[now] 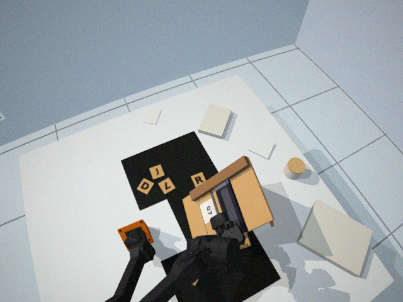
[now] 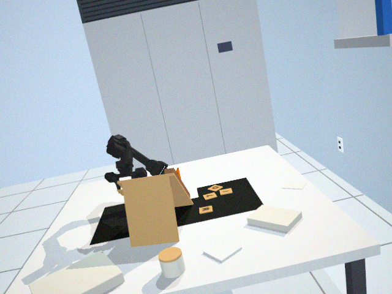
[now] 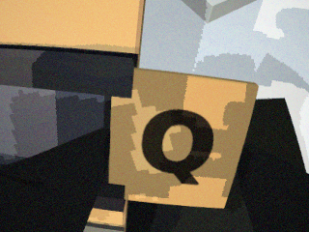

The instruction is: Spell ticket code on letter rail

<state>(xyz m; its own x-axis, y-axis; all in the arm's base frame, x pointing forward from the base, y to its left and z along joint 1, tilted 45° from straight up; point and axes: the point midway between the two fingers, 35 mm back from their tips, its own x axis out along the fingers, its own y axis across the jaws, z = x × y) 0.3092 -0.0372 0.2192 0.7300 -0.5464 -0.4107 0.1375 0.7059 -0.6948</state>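
Now: gripper tip 16 cm to the right of the white ticket, 7 cm above it and 4 cm past it. From my gripper tip the other things lie so: pale box: 40 cm ahead, 15 cm to the right, 15 cm below; lidded jar: 40 cm ahead, 19 cm to the left, 13 cm below; black mat: 19 cm to the left, 16 cm below, 13 cm behind.
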